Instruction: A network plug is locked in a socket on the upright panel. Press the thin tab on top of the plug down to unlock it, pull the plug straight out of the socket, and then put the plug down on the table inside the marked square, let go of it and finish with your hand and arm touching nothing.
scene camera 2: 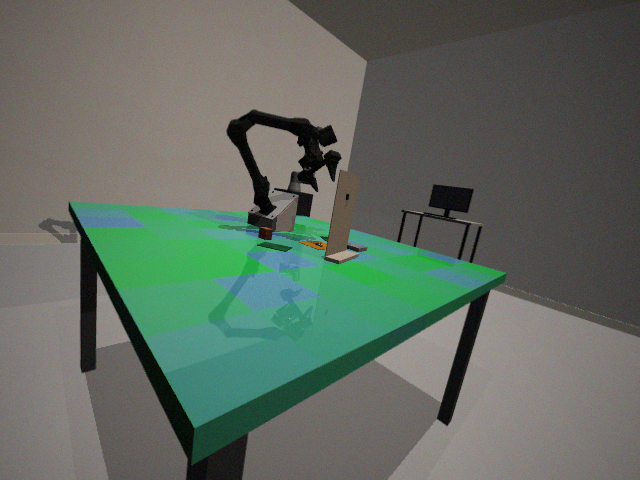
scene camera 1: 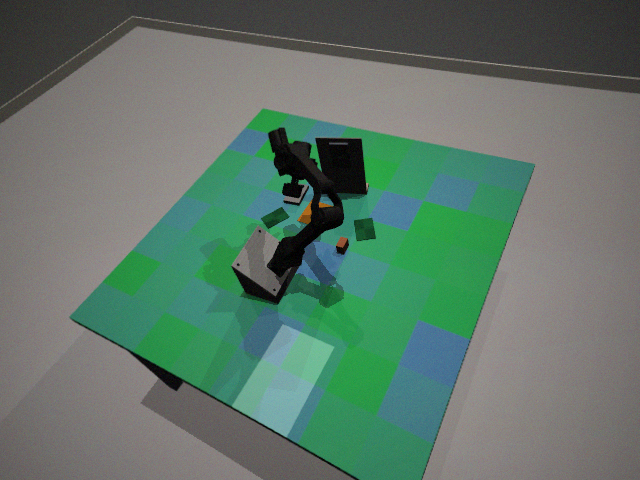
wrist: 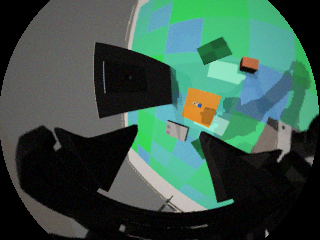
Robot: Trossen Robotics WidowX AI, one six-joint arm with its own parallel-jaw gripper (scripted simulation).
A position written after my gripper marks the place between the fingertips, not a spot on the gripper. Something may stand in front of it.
My gripper [scene camera 2: 325,186] is open, with nothing in its grasp. Also in view: an upright panel [scene camera 1: 341,159] and an orange marked square [wrist: 209,102].
My gripper also shows in the wrist view [wrist: 169,131]. The upright panel shows as well in scene camera 2 [scene camera 2: 336,250] and in the wrist view [wrist: 125,81].
